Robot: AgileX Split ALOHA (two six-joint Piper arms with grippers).
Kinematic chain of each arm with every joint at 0, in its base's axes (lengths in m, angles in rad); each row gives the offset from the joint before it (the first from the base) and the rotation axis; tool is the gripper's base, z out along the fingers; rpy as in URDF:
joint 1: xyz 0 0 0.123 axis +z
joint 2: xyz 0 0 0 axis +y
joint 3: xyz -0.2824 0 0.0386 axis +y
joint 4: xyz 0.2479 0 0.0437 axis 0.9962 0 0.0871
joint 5: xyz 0 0 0 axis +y
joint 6: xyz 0.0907 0 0.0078 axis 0.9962 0 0.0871
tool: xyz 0 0 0 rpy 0 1.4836 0
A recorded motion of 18 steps. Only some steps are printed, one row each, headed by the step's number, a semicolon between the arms.
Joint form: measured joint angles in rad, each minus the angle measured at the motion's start. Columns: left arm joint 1, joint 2, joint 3, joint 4, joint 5, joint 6; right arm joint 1, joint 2, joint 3, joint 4, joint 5, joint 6.
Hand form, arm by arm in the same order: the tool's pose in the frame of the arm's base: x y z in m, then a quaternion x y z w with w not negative. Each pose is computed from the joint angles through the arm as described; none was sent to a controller.
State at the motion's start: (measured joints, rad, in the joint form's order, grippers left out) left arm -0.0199 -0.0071 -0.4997 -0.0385 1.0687 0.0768; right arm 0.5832 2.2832 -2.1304 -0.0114 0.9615 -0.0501
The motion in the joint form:
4: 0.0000 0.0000 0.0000 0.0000 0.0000 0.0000; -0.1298 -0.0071 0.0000 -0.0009 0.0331 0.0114
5: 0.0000 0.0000 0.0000 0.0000 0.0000 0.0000; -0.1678 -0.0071 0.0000 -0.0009 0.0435 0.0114
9: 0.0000 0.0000 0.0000 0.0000 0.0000 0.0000; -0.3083 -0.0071 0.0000 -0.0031 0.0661 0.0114
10: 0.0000 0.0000 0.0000 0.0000 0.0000 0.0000; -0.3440 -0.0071 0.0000 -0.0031 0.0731 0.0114
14: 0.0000 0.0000 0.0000 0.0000 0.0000 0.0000; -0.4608 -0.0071 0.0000 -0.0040 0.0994 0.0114
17: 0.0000 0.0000 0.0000 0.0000 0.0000 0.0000; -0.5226 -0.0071 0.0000 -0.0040 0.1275 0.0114
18: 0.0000 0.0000 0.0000 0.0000 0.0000 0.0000; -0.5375 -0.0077 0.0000 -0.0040 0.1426 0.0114
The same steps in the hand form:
4: -0.0063 -0.0029 0.2765 0.04213 0.85235 -0.00440 0.52126; 0.4580 0.2221 0.2411 -0.23732 0.93709 0.04698 0.25168
5: -0.0063 -0.0029 0.2765 0.04213 0.85235 -0.00440 0.52126; 0.4654 0.2042 0.2406 -0.21974 0.94272 0.04123 0.24759
9: -0.0063 -0.0029 0.2765 0.04213 0.85235 -0.00440 0.52126; 0.4877 0.1364 0.2396 -0.15371 0.95851 0.02140 0.23912
10: -0.0063 -0.0029 0.2765 0.04213 0.85235 -0.00440 0.52126; 0.4917 0.1187 0.2394 -0.13667 0.96193 0.01678 0.23608
14: -0.0063 -0.0029 0.2765 0.04213 0.85235 -0.00440 0.52126; 0.5001 0.0603 0.2383 -0.08057 0.97128 0.00198 0.22389
17: -0.0063 -0.0029 0.2765 0.04213 0.85235 -0.00440 0.52126; 0.5005 0.0291 0.2372 -0.05057 0.97635 -0.00512 0.21013
18: -0.0063 -0.0029 0.2765 0.04213 0.85235 -0.00440 0.52126; 0.4996 0.0216 0.2369 -0.04330 0.97820 -0.00673 0.20299

